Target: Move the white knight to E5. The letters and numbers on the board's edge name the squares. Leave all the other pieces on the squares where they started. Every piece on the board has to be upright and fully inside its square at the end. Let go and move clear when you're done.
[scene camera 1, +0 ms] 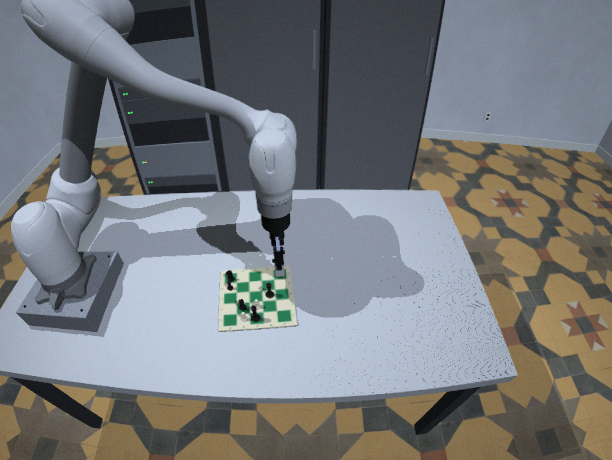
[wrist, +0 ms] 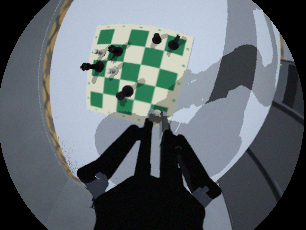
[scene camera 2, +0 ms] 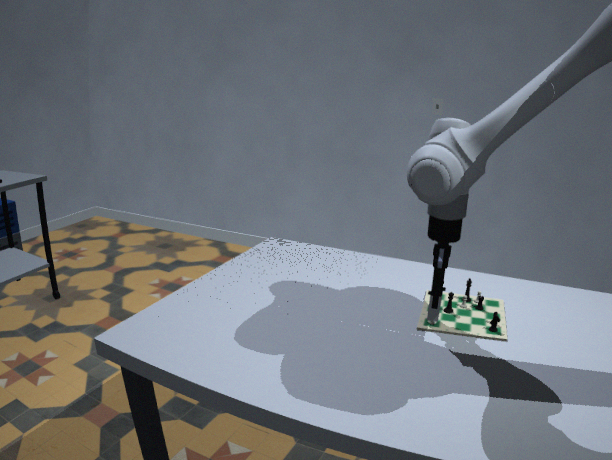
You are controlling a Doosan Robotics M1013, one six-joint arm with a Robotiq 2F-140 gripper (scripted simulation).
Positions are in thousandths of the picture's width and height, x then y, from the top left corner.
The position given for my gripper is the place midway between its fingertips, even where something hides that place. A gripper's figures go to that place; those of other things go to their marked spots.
Labels:
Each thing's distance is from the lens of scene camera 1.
my gripper (scene camera 1: 457,592): 1.05 m
chessboard (scene camera 1: 408,618): 1.05 m

